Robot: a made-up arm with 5 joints. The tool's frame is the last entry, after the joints. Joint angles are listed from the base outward. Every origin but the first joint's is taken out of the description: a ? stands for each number. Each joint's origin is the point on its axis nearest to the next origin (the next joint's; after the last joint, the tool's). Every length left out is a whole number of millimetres.
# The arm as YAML. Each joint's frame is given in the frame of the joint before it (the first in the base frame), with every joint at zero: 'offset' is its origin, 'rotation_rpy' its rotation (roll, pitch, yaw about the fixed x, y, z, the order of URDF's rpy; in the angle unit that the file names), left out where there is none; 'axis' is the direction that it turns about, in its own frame. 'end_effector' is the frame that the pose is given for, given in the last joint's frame.
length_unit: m
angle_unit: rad
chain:
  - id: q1
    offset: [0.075, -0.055, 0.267]
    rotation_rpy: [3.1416, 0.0, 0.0]
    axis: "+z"
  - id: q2
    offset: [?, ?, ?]
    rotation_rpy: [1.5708, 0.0, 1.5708]
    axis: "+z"
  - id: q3
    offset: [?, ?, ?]
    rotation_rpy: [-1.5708, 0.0, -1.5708]
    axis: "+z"
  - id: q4
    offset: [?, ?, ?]
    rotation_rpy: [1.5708, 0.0, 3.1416]
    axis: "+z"
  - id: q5
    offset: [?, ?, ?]
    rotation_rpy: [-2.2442, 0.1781, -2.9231]
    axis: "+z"
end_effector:
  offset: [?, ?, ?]
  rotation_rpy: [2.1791, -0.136, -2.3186]
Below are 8 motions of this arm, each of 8 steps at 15 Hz.
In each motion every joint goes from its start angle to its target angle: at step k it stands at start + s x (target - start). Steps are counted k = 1, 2, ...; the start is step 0. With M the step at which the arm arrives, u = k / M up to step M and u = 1 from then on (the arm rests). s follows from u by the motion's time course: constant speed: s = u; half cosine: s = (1 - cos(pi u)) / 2; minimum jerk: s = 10 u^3 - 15 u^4 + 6 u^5.
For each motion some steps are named. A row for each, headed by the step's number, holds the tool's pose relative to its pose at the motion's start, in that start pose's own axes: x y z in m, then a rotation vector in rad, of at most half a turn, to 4 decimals.
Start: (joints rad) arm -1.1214 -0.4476 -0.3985 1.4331 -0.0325
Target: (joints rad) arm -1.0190 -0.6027 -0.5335 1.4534 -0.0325
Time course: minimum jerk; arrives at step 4
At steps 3, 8:
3: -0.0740 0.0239 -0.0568 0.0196 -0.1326 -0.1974
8: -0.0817 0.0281 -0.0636 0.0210 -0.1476 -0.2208

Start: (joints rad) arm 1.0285 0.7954 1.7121 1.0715 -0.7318
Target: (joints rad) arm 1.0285 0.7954 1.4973 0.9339 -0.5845
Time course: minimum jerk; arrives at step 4
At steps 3, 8:
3: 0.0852 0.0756 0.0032 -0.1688 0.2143 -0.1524
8: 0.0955 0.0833 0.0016 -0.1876 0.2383 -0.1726

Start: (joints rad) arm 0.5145 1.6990 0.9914 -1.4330 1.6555
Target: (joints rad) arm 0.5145 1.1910 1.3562 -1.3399 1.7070
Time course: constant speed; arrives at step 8
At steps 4, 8:
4: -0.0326 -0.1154 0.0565 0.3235 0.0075 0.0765
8: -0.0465 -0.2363 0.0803 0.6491 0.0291 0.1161

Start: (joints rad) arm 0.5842 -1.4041 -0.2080 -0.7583 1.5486
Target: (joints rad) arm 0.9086 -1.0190 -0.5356 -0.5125 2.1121
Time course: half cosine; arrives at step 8
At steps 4, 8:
4: 0.2606 -0.0544 -0.0413 0.0427 0.5559 -0.1966
8: 0.4632 -0.1486 -0.1946 0.0807 1.0992 -0.4198

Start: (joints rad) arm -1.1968 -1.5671 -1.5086 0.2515 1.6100
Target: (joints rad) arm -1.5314 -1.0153 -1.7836 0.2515 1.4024
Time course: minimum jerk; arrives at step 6
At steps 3, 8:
3: -0.1584 -0.0575 -0.0213 0.0961 -0.3339 0.0070
8: -0.3099 -0.1211 -0.0978 0.1991 -0.6744 0.0794

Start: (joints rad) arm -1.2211 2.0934 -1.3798 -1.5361 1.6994
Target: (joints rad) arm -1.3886 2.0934 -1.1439 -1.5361 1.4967
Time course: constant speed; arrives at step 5
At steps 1, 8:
1: -0.0072 0.0121 -0.0021 0.0011 -0.0457 0.0029
8: -0.0337 0.0645 -0.0237 -0.0089 -0.2340 0.0142

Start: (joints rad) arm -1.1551 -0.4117 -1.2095 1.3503 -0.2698
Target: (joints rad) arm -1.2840 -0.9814 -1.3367 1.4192 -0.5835
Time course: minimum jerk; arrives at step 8
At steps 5, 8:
5: -0.1636 0.0717 -0.1075 0.1678 -0.3186 -0.2499
8: -0.2074 0.1250 -0.1452 0.2097 -0.4223 -0.3582

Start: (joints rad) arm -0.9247 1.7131 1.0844 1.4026 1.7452
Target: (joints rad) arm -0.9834 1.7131 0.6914 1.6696 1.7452
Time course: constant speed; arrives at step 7
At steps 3, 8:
3: -0.0352 -0.0638 -0.0309 0.1823 -0.1117 0.0737
8: -0.0780 -0.1369 -0.0997 0.4067 -0.2888 0.1681

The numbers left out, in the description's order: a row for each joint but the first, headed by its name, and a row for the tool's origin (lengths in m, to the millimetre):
q2: -0.199 0.149 0.0
q3: -0.219 -0.192 0.0
q4: 0.029 0.114 0.0
q5: -0.056 0.149 0.0
tool: -0.17 0.259 0.0

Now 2 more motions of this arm.
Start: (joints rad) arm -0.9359 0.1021 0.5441 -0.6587 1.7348
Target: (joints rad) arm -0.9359 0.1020 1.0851 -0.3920 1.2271
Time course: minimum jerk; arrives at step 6
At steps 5, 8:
5: -0.2360 -0.0802 -0.2114 -0.1355 -0.9418 0.4698
8: -0.2393 -0.0846 -0.2222 -0.1445 -0.9758 0.4872

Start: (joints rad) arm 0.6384 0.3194 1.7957 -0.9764 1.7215
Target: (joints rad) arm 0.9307 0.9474 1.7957 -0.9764 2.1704
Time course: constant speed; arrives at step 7
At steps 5, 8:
5: 0.0004 0.0334 -0.0880 -0.2587 -0.0115 0.1000
8: 0.0069 0.0444 -0.1238 -0.3576 -0.0510 0.1076

